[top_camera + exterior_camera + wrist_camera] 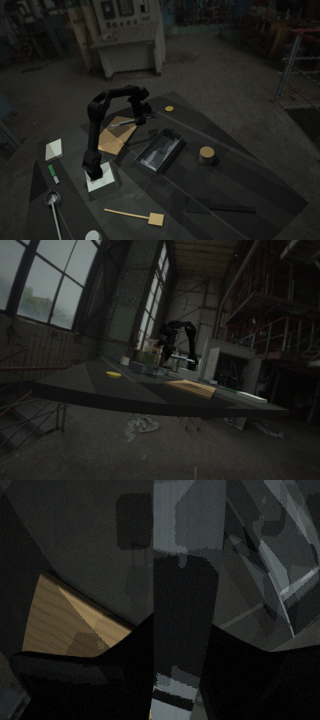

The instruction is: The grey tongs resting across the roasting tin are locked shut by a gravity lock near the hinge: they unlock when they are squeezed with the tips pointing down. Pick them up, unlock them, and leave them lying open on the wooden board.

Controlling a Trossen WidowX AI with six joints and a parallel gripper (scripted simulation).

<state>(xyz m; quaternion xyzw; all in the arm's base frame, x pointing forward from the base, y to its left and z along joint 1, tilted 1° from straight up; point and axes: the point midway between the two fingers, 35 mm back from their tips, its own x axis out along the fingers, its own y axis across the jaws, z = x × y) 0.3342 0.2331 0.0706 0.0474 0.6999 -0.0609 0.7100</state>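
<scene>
Now: the wooden board 170 mm behind my gripper tip, 140 mm to the left of it and 120 mm below it. From my gripper tip the other things lie so: jar 350 mm to the right, 270 mm ahead, 90 mm below; then yellow disc 290 mm ahead, 210 mm to the left, 120 mm below; then roasting tin 180 mm to the right, 100 mm below, 50 mm ahead.
</scene>
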